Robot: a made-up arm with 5 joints. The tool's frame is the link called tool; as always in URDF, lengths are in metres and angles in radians.
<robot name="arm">
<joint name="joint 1" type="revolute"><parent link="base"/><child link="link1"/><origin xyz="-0.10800 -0.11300 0.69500" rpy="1.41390 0.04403 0.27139"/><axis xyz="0 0 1"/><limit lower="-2.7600" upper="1.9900"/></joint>
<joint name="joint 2" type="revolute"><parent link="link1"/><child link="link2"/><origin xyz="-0.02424 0.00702 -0.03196" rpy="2.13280 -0.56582 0.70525"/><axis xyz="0 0 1"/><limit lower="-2.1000" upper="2.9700"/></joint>
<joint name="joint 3" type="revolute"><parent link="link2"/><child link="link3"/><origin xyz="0.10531 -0.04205 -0.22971" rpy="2.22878 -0.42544 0.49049"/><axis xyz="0 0 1"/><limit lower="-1.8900" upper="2.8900"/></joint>
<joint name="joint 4" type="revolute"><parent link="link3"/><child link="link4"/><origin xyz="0.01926 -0.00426 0.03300" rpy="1.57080 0.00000 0.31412"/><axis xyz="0 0 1"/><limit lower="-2.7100" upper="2.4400"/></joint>
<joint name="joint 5" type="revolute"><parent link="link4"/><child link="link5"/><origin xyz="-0.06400 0.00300 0.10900" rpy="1.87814 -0.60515 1.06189"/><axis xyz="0 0 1"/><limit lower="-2.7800" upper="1.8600"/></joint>
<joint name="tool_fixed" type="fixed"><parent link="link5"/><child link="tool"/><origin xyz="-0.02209 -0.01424 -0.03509" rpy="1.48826 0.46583 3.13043"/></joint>
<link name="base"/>
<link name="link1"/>
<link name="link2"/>
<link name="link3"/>
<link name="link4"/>
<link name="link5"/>
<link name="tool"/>
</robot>
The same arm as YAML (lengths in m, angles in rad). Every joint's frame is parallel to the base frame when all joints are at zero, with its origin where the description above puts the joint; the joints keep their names.
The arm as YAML. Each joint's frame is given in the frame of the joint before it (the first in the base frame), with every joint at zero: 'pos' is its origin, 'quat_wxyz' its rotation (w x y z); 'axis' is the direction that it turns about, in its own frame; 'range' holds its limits. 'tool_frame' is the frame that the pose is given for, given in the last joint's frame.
length_unit: m
angle_unit: rad
joints:
  - joint: joint 1
    pos: [-0.108, -0.113, 0.695]
    quat_wxyz: [1.0, 0.0, 0.0, 0.0]
    axis: [0.271406, -0.949721, 0.156103]
    range: [-2.76, 1.99]
  - joint: joint 2
    pos: [-0.032, 0.025, 0.003]
    quat_wxyz: [1.0, 0.0, 0.0, 0.0]
    axis: [0.615208, 0.557908, -0.557008]
    range: [-2.1, 2.97]
  - joint: joint 3
    pos: [-0.069, -0.121, 0.215]
    quat_wxyz: [1.0, 0.0, 0.0, 0.0]
    axis: "+z"
    range: [-1.89, 2.89]
  - joint: joint 4
    pos: [0.017, -0.01, 0.033]
    quat_wxyz: [1.0, 0.0, 0.0, 0.0]
    axis: "-y"
    range: [-2.71, 2.44]
  - joint: joint 5
    pos: [-0.064, -0.109, 0.003]
    quat_wxyz: [1.0, 0.0, 0.0, 0.0]
    axis: [0.916208, 0.248802, -0.314103]
    range: [-2.78, 1.86]
tool_frame:
  pos: [-0.041, 0.015, 0.004]
  quat_wxyz: [0.163654, 0.29743, 0.861347, -0.377934]

